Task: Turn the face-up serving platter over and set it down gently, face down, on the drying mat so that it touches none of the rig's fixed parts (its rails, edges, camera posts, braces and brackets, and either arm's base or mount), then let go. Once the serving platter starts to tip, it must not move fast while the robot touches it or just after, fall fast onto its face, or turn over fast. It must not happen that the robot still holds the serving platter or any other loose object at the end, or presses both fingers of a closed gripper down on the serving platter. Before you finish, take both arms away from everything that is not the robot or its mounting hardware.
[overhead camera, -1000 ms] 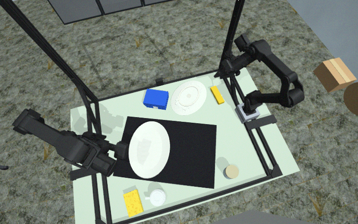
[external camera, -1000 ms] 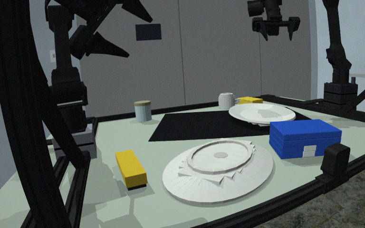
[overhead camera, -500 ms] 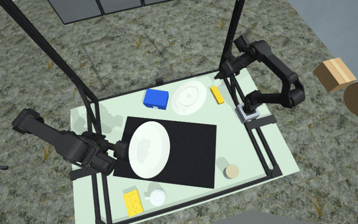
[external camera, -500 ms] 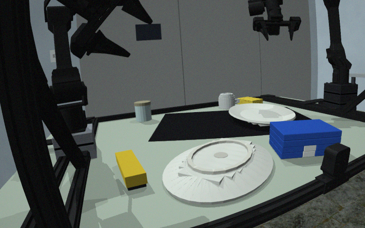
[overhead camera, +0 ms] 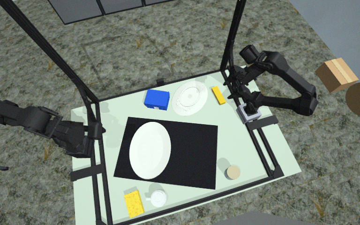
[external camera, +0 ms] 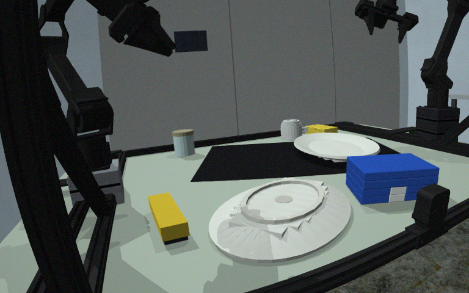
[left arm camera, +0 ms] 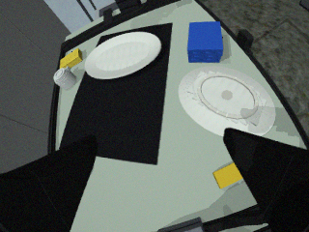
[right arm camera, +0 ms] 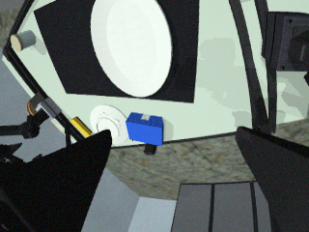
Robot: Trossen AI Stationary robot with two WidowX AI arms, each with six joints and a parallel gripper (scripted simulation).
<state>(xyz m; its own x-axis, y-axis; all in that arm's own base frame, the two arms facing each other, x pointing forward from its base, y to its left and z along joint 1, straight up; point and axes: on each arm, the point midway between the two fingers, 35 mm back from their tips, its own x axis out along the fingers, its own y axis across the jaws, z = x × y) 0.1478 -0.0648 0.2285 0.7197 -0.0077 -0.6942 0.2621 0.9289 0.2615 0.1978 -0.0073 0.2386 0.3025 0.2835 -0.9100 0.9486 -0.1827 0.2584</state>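
The white oval serving platter lies 34 cm below my right hand, 18 cm to the left of it and 4 cm ahead of it. The rest, counted from my right hand: black drying mat (36 cm below, 27 cm to the left, 6 cm ahead); white mug (32 cm below, 30 cm ahead, 17 cm to the left); blue box (33 cm below, 27 cm to the left, 26 cm behind).
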